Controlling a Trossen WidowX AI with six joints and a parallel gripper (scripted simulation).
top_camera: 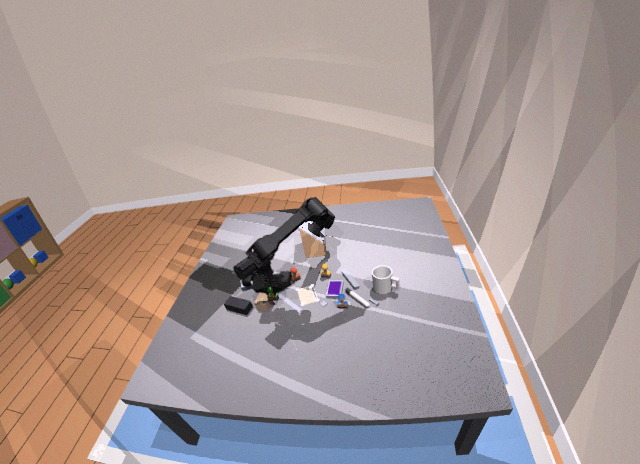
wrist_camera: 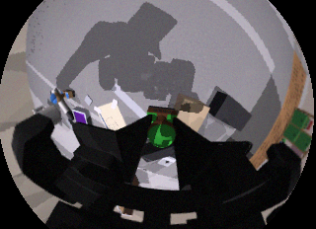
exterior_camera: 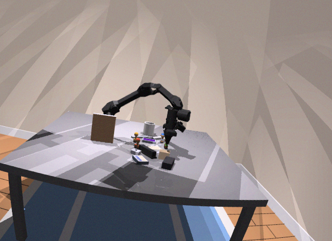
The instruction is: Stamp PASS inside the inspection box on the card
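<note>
The purple ink pad is 250 mm to the left of my gripper tip, 70 mm below it and 50 mm behind it. The rest, counted from my gripper tip: tan block 50 mm to the right, 50 mm below, 20 mm behind; then green-knobbed stamp 10 mm below; then long black block 110 mm behind, 60 mm below, 10 mm to the right.
</note>
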